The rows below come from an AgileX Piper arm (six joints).
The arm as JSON. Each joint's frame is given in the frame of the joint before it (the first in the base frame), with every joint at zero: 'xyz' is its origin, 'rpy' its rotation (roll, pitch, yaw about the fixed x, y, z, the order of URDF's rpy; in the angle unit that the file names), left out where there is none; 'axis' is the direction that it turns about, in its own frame. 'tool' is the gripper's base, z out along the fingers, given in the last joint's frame.
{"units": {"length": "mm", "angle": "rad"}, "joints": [
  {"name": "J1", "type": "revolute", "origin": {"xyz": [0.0, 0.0, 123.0]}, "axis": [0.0, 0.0, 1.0]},
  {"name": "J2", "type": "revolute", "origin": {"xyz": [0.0, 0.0, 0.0]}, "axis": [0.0, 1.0, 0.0]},
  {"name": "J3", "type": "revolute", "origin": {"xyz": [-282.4, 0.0, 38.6]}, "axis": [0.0, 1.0, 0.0]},
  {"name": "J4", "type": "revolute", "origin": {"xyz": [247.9, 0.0, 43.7]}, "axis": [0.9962, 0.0, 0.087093]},
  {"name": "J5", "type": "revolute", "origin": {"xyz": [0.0, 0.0, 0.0]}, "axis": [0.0, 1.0, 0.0]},
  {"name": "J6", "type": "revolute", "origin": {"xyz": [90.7, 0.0, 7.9]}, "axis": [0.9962, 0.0, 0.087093]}
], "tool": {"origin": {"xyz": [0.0, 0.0, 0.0], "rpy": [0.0, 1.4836, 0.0]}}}
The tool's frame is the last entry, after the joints.
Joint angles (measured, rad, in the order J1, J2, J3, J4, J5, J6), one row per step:
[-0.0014, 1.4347, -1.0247, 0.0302, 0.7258, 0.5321]
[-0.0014, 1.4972, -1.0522, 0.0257, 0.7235, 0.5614]
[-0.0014, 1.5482, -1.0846, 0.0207, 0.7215, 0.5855]
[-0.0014, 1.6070, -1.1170, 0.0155, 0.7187, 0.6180]
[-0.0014, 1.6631, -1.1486, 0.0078, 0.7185, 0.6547]
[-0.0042, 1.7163, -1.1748, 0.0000, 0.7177, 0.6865]
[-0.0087, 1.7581, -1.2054, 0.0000, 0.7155, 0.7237]
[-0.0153, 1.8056, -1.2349, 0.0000, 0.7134, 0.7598]
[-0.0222, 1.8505, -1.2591, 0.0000, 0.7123, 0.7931]
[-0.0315, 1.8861, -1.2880, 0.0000, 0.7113, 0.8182]
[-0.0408, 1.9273, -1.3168, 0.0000, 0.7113, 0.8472]
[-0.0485, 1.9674, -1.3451, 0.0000, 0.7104, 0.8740]
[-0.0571, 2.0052, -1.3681, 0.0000, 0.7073, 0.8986]
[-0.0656, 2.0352, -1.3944, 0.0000, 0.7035, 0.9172]
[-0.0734, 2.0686, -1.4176, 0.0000, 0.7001, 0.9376]
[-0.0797, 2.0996, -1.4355, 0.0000, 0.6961, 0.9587]
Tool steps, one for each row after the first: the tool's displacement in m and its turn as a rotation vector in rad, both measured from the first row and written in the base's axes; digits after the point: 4 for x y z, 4 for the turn. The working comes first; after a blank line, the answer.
Tool pose at each row, in the base's axes (x y z in m, rotation vector in rad; the steps are taken from these numbers as rounded here):
[0.2901, 0.0014, 0.2704, 0.7167, 2.5367, 0.2179]
[0.3031, 0.0011, 0.2599, 0.7605, 2.5585, 0.2122]
[0.3149, 0.0008, 0.2534, 0.7927, 2.5664, 0.2087]
[0.3276, 0.0005, 0.2437, 0.8380, 2.5772, 0.2045]
[0.3393, 0.0000, 0.2337, 0.8872, 2.5864, 0.1976]
[0.3494, -0.0015, 0.2226, 0.9343, 2.5968, 0.1866]
[0.3590, -0.0031, 0.2161, 0.9919, 2.5865, 0.1914]
[0.3686, -0.0056, 0.2068, 1.0533, 2.5803, 0.1917]
[0.3767, -0.0084, 0.1964, 1.1129, 2.5772, 0.1890]
[0.3846, -0.0121, 0.1905, 1.1597, 2.5633, 0.1899]
[0.3926, -0.0160, 0.1819, 1.2141, 2.5523, 0.1882]
[0.4002, -0.0194, 0.1733, 1.2630, 2.5411, 0.1868]
[0.4065, -0.0232, 0.1640, 1.3105, 2.5304, 0.1840]
[0.4130, -0.0271, 0.1584, 1.3448, 2.5128, 0.1862]
[0.4188, -0.0308, 0.1504, 1.3835, 2.4998, 0.1851]
[0.4233, -0.0338, 0.1419, 1.4223, 2.4887, 0.1830]

[0.0130, -0.0003, -0.0105, 0.0100, 0.0332, -0.0243]
[0.0248, -0.0006, -0.0170, 0.0166, 0.0502, -0.0438]
[0.0375, -0.0009, -0.0267, 0.0264, 0.0741, -0.0709]
[0.0492, -0.0014, -0.0367, 0.0352, 0.0986, -0.1011]
[0.0593, -0.0029, -0.0478, 0.0410, 0.1246, -0.1299]
[0.0689, -0.0045, -0.0543, 0.0572, 0.1337, -0.1679]
[0.0785, -0.0070, -0.0636, 0.0722, 0.1495, -0.2076]
[0.0866, -0.0098, -0.0740, 0.0853, 0.1688, -0.2453]
[0.0945, -0.0135, -0.0799, 0.0961, 0.1740, -0.2777]
[0.1025, -0.0174, -0.0885, 0.1078, 0.1858, -0.3139]
[0.1101, -0.0208, -0.0971, 0.1184, 0.1960, -0.3467]
[0.1164, -0.0246, -0.1064, 0.1280, 0.2069, -0.3784]
[0.1229, -0.0285, -0.1120, 0.1365, 0.2060, -0.4038]
[0.1287, -0.0322, -0.1200, 0.1448, 0.2119, -0.4307]
[0.1332, -0.0352, -0.1285, 0.1527, 0.2202, -0.4570]

